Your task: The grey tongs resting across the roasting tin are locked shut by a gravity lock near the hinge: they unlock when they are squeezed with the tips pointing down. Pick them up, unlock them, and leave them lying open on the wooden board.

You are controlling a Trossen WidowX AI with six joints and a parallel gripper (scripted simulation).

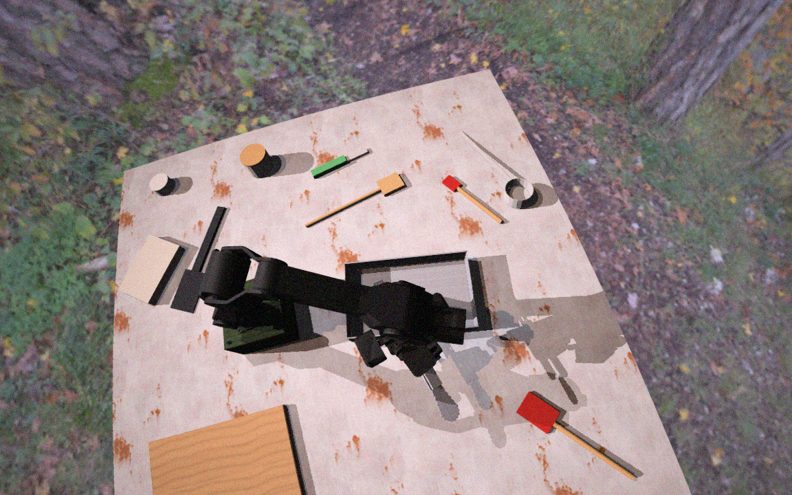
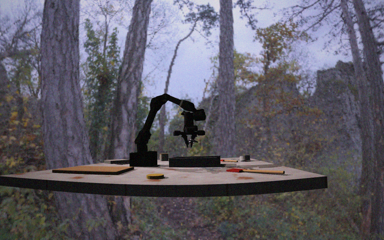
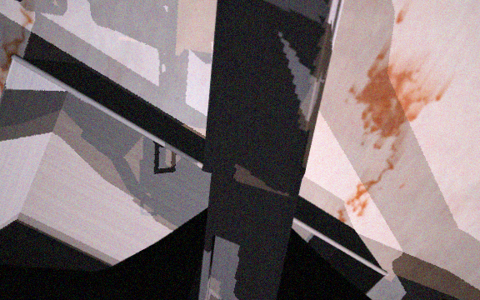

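Now: the wooden board 520 mm behind my gripper tip, 130 mm to the right of it and 110 mm below it. Round my gripper tip: yellow disc: 350 mm to the right, 150 mm behind, 110 mm below; roasting tin: 100 mm to the left, 90 mm below, 40 mm ahead; large red spatula: 310 mm to the right, 250 mm ahead, 110 mm below.
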